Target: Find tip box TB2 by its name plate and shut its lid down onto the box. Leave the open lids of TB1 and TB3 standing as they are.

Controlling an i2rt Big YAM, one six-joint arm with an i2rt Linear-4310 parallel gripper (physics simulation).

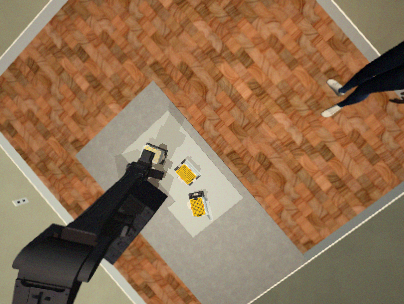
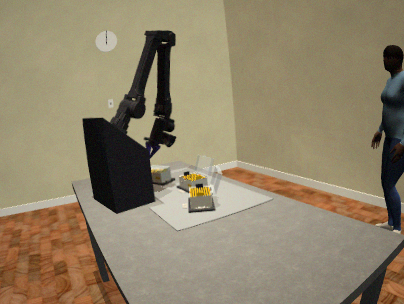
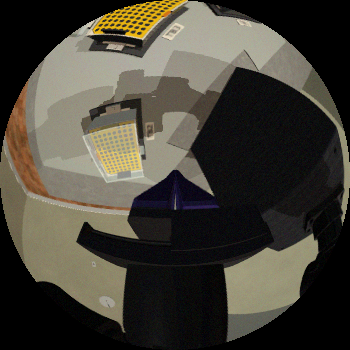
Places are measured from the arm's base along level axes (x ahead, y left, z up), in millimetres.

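Where they show: gripper, fingertip midpoint: [image 3: 174, 174]; arm's base, origin of the base link: [image 2: 115, 131].
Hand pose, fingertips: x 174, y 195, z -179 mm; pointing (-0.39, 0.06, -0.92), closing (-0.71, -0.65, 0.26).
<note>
Things, the pixels of their top centre, and the offset from my fingertips. Level surfaces: height alone.
- middle box, middle of its top: [image 2: 190, 176] [image 1: 184, 175] 160 mm ahead, 159 mm right, 81 mm down
- third box, middle of its top: [image 2: 196, 190] [image 1: 195, 207] 111 mm ahead, 373 mm right, 81 mm down
- pale mat, its level: 147 mm down
- grey table, its level: 150 mm down
The box nearest my gripper [image 1: 159, 155] [image 2: 162, 174] [image 3: 174, 174] has a yellow tip rack. Its clear lid lies over the rack; whether it is fully seated I cannot tell. Its name plate [image 3: 150, 131] is too blurred to read. The middle box [image 1: 186, 173] [image 2: 193, 181] [image 3: 137, 20] has its lid [image 2: 204, 162] standing open; its plate [image 3: 173, 32] is also unreadable. The third box [image 1: 197, 206] [image 2: 201, 198] has its lid [image 1: 209, 210] [image 2: 216, 177] standing open. My gripper [image 2: 150, 156] [image 3: 174, 174] is shut and empty, in the air above the nearest box.
The boxes stand on a pale mat [image 1: 227, 195] [image 2: 240, 202] on the grey table [image 1: 240, 260] [image 2: 280, 250]. A tall black block [image 2: 117, 167] [image 3: 255, 140] stands beside the mat, near the nearest box. A person [image 1: 367, 75] [image 2: 392, 120] stands on the floor beyond the table.
</note>
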